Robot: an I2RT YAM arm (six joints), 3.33 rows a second.
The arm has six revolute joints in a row. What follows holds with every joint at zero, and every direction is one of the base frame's. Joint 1 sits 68.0 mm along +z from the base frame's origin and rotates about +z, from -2.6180 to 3.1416 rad. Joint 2 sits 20.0 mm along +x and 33.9 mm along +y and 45.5 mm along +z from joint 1 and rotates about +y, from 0.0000 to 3.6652 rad. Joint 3 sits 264.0 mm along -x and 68.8 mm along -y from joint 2 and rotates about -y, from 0.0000 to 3.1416 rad. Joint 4 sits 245.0 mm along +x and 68.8 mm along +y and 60.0 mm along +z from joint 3 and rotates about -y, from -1.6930 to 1.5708 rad. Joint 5 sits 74.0 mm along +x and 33.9 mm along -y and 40.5 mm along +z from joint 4 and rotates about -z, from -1.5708 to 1.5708 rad. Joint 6 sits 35.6 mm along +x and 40.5 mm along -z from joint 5 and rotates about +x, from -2.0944 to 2.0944 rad. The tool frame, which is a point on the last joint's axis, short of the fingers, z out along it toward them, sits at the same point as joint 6; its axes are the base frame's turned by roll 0.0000, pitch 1.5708 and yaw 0.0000 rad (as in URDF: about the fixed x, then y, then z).
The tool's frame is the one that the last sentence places.
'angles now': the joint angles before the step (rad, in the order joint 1, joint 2, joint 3, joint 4, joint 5, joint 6). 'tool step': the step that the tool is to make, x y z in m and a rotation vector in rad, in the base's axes. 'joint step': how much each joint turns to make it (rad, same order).
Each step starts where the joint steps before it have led.
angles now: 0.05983, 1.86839, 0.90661, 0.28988, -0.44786, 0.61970
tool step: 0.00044, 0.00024, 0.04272, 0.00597, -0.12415, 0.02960
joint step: -0.00155, -0.10264, 0.02739, -0.01518, -0.02464, -0.02127
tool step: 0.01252, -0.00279, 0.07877, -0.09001, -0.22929, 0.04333
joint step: -0.00919, -0.09663, 0.16724, -0.09815, -0.00002, -0.12876
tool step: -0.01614, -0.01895, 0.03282, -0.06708, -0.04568, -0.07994
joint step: -0.04451, -0.10281, 0.02015, -0.10292, 0.05832, -0.05553
